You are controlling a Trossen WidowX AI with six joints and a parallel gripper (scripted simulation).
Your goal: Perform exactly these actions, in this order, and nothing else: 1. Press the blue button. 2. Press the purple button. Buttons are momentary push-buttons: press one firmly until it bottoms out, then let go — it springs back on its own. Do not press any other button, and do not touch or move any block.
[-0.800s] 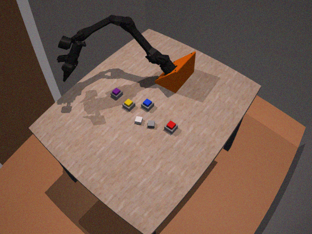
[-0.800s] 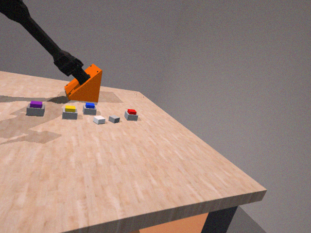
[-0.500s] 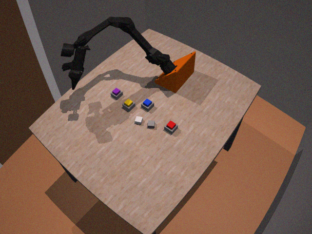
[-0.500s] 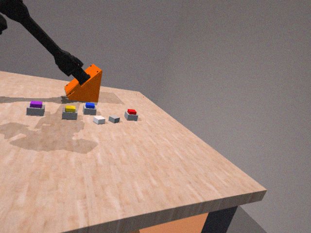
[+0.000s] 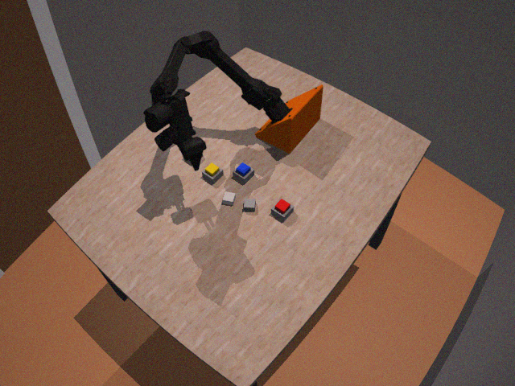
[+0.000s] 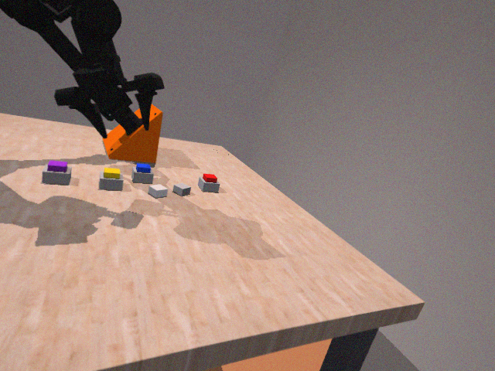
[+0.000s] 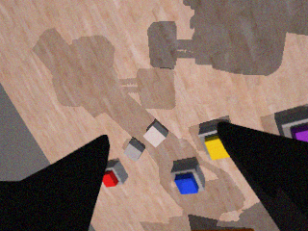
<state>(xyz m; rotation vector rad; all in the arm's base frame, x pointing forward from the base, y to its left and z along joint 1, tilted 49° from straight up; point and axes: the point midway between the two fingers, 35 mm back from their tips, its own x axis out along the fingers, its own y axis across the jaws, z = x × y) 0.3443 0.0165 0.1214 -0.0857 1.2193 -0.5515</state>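
Right now my gripper tip is 14 cm past the blue button, 7 cm to the right of it and 12 cm above it. Also, from my gripper tip: purple button 11 cm behind, 12 cm to the right, 12 cm below; then yellow button 9 cm behind, 1 cm to the right, 12 cm below; then white block 4 cm behind, 9 cm to the left, 14 cm below.
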